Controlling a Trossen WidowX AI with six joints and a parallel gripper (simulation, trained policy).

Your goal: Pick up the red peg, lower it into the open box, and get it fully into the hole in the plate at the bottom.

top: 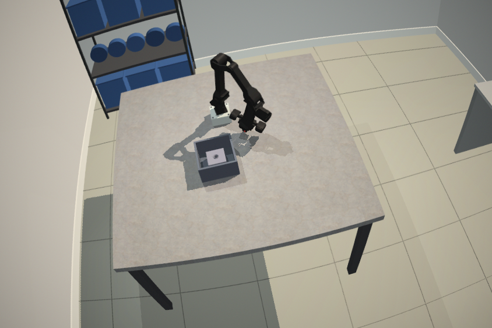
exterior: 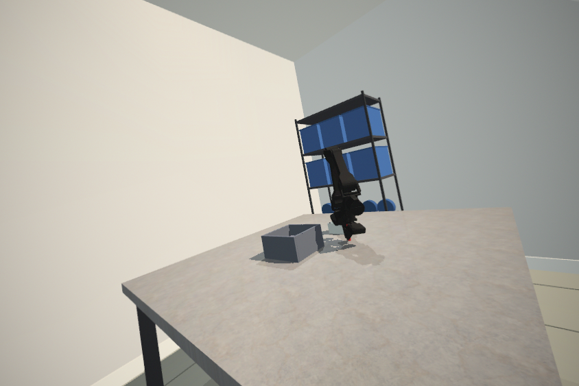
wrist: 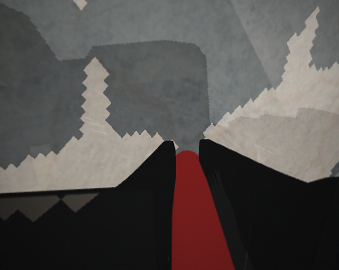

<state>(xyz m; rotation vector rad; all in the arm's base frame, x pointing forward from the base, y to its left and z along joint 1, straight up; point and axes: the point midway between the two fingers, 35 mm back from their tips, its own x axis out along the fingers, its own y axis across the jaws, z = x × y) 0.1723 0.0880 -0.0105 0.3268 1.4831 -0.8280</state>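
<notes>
My gripper tip is now 15 cm short of the plate, 19 cm to the left of it and 4 cm below it. The rest, counted from my gripper tip: red peg 1 cm to the left, 3 cm above; then dark grey box 15 cm ahead, 19 cm to the right, 2 cm above.
</notes>
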